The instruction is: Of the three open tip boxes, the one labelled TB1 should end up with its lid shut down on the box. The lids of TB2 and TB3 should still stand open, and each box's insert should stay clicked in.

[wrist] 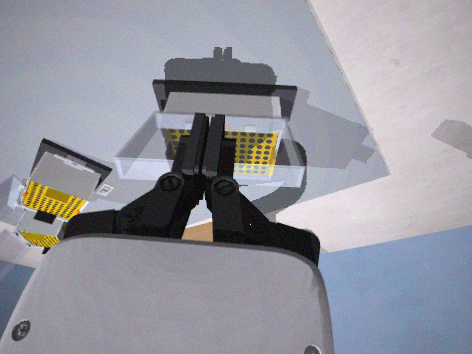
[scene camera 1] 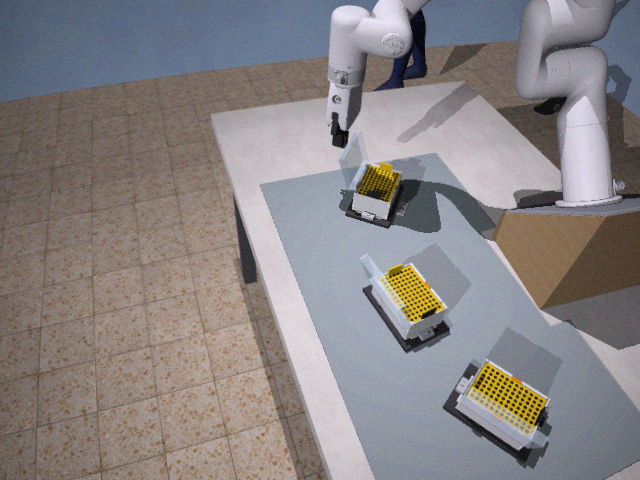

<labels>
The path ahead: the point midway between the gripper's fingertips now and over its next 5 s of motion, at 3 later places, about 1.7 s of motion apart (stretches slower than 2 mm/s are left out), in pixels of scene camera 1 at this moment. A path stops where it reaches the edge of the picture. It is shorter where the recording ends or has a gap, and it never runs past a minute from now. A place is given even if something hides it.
My gripper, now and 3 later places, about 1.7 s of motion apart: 339,145; 365,152; 400,160; 391,178
</labels>
